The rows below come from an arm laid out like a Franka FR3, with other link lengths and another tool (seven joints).
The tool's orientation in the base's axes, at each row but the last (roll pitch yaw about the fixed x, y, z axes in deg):
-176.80 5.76 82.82
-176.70 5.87 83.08
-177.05 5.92 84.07
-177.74 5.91 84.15
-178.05 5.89 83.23
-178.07 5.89 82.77
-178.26 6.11 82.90
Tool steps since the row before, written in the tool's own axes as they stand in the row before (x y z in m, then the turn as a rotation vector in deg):
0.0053 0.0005 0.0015 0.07 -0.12 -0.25
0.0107 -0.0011 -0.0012 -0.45 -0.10 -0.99
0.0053 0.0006 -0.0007 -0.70 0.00 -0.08
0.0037 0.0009 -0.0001 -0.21 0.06 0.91
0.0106 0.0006 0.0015 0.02 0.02 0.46
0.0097 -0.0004 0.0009 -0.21 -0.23 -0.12
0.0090 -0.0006 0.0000 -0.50 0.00 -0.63
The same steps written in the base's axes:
0.0011 0.0050 -0.0020 -0.09 0.11 0.25
0.0003 0.0108 0.0002 -0.08 -0.34 1.03
0.0012 0.0052 0.0001 -0.07 -0.68 0.15
0.0013 0.0036 -0.0003 -0.01 -0.30 -0.89
0.0018 0.0103 -0.0026 0.00 -0.03 -0.46
0.0008 0.0095 -0.0019 -0.25 -0.17 0.15
0.0005 0.0090 -0.0009 -0.03 -0.43 0.68

